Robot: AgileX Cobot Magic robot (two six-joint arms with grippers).
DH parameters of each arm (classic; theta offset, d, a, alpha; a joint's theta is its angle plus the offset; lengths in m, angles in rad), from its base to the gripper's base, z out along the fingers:
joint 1: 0 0.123 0 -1.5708
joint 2: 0.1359 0 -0.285 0
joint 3: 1.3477 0 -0.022 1.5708
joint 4: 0 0.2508 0 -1.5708
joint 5: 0 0 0.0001 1.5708
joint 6: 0 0.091 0 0
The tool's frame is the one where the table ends.
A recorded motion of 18 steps. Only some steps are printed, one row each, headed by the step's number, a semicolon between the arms.
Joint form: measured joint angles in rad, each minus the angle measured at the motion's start. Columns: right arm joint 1, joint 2, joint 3, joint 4, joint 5, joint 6; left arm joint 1, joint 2, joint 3, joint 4, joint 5, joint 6.
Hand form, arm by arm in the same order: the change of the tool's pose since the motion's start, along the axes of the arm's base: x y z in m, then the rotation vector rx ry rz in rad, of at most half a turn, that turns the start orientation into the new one. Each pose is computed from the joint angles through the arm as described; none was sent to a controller.
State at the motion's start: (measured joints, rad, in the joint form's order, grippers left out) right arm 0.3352 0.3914 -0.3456 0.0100 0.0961 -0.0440; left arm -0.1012 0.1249 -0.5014 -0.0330 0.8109 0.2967
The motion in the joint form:
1: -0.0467 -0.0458 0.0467 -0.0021 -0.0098 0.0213; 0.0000 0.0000 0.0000 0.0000 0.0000 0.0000
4: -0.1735 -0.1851 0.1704 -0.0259 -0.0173 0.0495; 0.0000 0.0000 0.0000 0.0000 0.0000 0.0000
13: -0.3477 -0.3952 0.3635 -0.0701 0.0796 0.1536; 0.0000 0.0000 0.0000 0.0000 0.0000 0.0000
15: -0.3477 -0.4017 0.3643 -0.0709 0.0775 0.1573; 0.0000 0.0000 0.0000 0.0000 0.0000 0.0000
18: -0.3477 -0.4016 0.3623 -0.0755 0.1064 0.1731; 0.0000 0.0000 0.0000 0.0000 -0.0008 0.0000
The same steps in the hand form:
1: -0.0046 -0.0060 -0.0108 0.0210 -0.0026 -0.0479; 0.0000 0.0000 0.0000 0.0000 0.0000 0.0000
4: -0.0182 -0.0197 -0.0412 0.0308 -0.0253 -0.1766; 0.0000 0.0000 0.0000 0.0000 0.0000 0.0000
13: -0.0325 -0.0328 -0.1023 0.0751 0.0603 -0.3655; 0.0000 0.0000 0.0000 0.0000 0.0000 0.0000
15: -0.0329 -0.0328 -0.1020 0.0793 0.0530 -0.3654; 0.0000 0.0000 0.0000 0.0000 0.0000 0.0000
18: -0.0332 -0.0330 -0.1039 0.0860 0.0813 -0.3701; 0.0000 0.0000 0.0001 -0.0001 -0.0008 0.0000

